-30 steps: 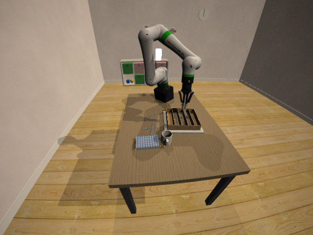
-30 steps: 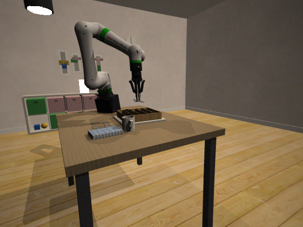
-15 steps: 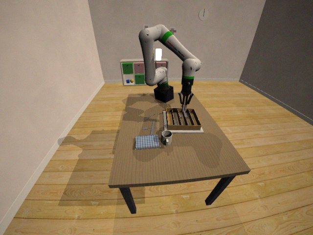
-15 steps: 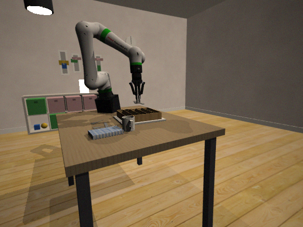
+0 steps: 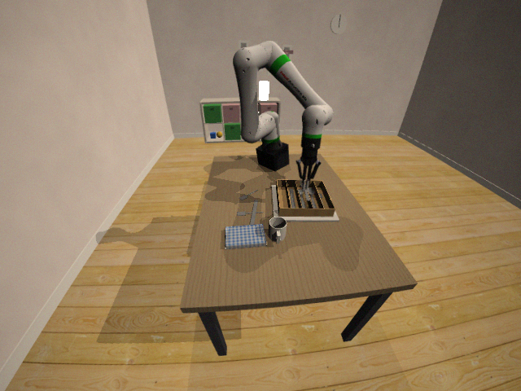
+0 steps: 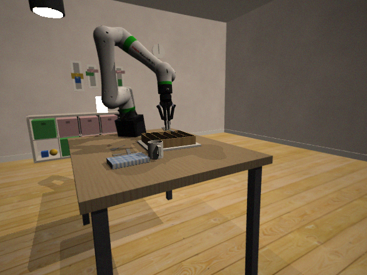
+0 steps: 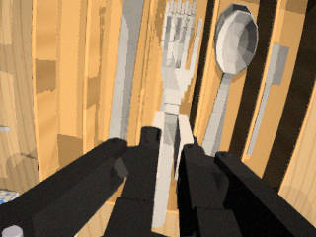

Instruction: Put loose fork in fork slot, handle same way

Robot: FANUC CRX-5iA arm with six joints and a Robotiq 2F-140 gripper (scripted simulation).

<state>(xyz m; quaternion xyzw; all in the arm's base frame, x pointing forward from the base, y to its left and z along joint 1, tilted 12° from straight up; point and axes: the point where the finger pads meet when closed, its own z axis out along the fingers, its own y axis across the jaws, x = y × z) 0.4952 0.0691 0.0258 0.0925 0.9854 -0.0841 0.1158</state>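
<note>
Now: hand 10 mm past the cutlery tray and 80 mm above it. The rest, counted from my hand: grey mug (210 mm ahead, 210 mm to the right, 90 mm below).
</note>
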